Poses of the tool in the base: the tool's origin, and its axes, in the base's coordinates. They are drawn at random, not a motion.
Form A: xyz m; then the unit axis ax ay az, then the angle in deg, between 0 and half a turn.
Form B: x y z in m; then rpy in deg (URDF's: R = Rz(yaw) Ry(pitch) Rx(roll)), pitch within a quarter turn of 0, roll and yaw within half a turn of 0. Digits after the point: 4 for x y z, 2 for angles.
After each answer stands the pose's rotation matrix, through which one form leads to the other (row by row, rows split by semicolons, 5 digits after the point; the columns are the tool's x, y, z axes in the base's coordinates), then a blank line. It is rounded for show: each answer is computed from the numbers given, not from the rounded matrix.
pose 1, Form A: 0.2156 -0.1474 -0.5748 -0.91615 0.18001 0.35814 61.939
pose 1, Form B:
0.2156 -0.1474 -0.5748 -55.19 19.43 14.03
0.91491 -0.40338 -0.01491; 0.22870 0.48757 0.84260; -0.33261 -0.77431 0.53834

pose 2, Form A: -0.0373 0.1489 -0.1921 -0.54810 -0.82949 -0.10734 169.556
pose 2, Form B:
-0.0373 0.1489 -0.1921 175.40 -15.49 113.71
-0.38758 0.92122 -0.03367; 0.88231 0.38129 0.27596; 0.26706 0.07724 -0.96058

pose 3, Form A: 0.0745 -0.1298 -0.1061 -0.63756 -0.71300 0.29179 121.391
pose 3, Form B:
0.0745 -0.1298 -0.1061 -114.45 -19.01 84.09
0.09734 0.44228 -0.89158; 0.94045 0.25230 0.22783; 0.32571 -0.86066 -0.39139

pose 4, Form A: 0.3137 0.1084 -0.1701 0.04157 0.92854 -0.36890 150.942
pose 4, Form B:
0.3137 0.1084 -0.1701 -134.88 28.67 -173.01
-0.87089 0.25151 0.42225; -0.10683 0.74172 -0.66215; -0.47973 -0.62177 -0.61908

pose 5, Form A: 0.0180 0.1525 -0.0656 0.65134 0.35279 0.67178 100.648
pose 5, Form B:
0.0180 0.1525 -0.0656 69.20 -9.89 71.18
0.31786 -0.38797 0.86513; 0.93246 -0.03732 -0.35934; 0.17169 0.92092 0.34990

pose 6, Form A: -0.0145 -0.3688 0.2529 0.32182 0.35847 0.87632 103.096
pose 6, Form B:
-0.0145 -0.3688 0.2529 44.33 0.19 95.71
-0.09955 -0.71202 0.69506; 0.99503 -0.06897 0.07186; -0.00323 0.69876 0.71535

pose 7, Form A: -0.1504 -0.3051 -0.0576 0.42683 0.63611 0.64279 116.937
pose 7, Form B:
-0.1504 -0.3051 -0.0576 81.40 9.70 101.01
-0.18830 -0.17854 0.96575; 0.96756 0.13493 0.21359; -0.16844 0.97464 0.14734

